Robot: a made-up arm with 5 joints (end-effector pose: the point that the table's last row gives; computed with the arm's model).
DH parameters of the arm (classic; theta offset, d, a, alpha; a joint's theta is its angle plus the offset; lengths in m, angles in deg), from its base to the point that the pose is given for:
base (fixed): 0 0 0.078 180
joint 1: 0 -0.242 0.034 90
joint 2: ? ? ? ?
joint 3: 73.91 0 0.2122 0
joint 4: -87.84 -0.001 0 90
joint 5: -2.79 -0.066 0 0
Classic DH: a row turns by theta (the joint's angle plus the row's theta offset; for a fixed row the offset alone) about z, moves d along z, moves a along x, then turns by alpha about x.
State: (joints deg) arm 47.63 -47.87 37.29 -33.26 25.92
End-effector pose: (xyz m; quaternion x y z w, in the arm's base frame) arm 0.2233 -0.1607 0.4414 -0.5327 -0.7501 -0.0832 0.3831
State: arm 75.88 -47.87 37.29 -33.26 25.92
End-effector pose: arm 0.1299 -0.2104 0.4414 -0.6996 -0.5974 -0.1742 0.3512
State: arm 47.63 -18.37 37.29 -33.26 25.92
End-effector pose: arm 0.2735 -0.2158 0.3256 -0.4573 -0.6440 -0.1301 0.5994
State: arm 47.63 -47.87 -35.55 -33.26 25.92
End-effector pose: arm 0.0428 0.0371 0.6194 0.5634 0.7933 -0.0490 0.2255
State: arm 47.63 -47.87 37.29 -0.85 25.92
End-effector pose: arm 0.2348 -0.1734 0.4087 -0.4481 -0.6311 -0.1343 0.6188
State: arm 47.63 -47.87 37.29 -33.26 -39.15
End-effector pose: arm 0.2233 -0.1607 0.4414 -0.0457 -0.9188 -0.2762 0.2782
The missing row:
joint 2: -76.07 0 0.1288 0
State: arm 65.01 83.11 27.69 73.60 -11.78
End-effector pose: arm 0.0890 -0.0260 0.0302 0.3126 0.6638 -0.4348 0.5221
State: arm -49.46 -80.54 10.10 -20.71 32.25
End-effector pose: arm 0.0644 -0.0174 0.5616 -0.1736 0.9848 0.0064 0.0077
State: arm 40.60 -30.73 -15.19 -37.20 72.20
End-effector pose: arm 0.1885 -0.0961 0.5887 -0.8177 -0.5725 0.0149 0.0581
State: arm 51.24 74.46 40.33 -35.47 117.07
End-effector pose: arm 0.1357 -0.0734 -0.0151 -0.0923 -0.0117 0.5205 0.8488
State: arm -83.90 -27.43 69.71 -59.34 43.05
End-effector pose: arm 0.1034 0.2279 0.2499 0.2989 -0.7466 0.5252 0.2783
